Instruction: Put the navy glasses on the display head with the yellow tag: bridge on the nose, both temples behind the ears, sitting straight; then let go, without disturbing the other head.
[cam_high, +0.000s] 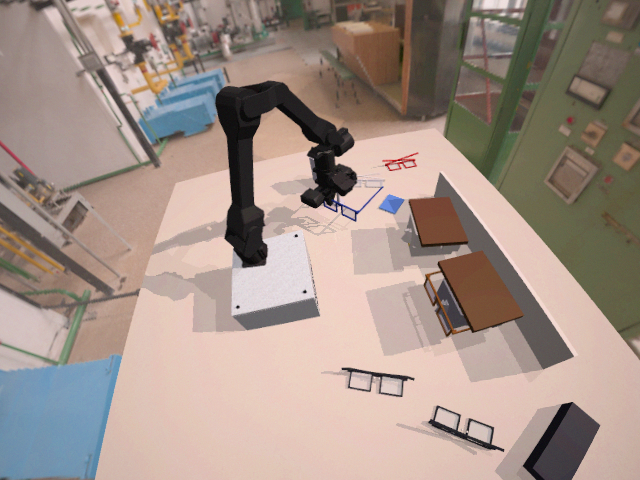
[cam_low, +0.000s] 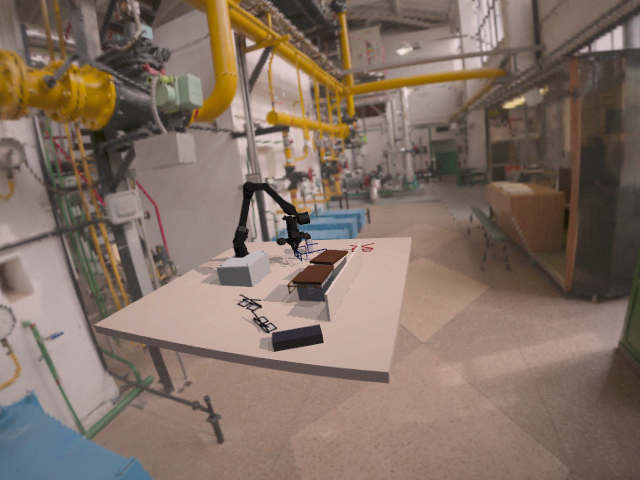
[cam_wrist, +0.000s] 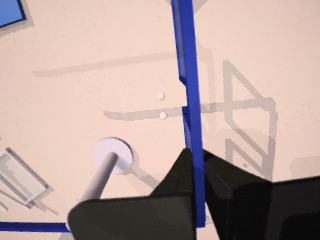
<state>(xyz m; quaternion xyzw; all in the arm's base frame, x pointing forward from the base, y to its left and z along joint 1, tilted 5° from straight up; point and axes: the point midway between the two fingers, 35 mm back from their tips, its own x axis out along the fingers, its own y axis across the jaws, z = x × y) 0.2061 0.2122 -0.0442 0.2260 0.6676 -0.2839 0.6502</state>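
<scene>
Right now the white peg stand is 7 cm to the left of my gripper tip, 3 cm below it and 3 cm ahead of it. The rest, counted from my gripper tip: back panel (41 cm ahead, 25 cm to the right); then blue card (21 cm ahead, 6 cm below, 3 cm to the left); then dark box (69 cm to the right, 40 cm ahead, 4 cm below).
</scene>
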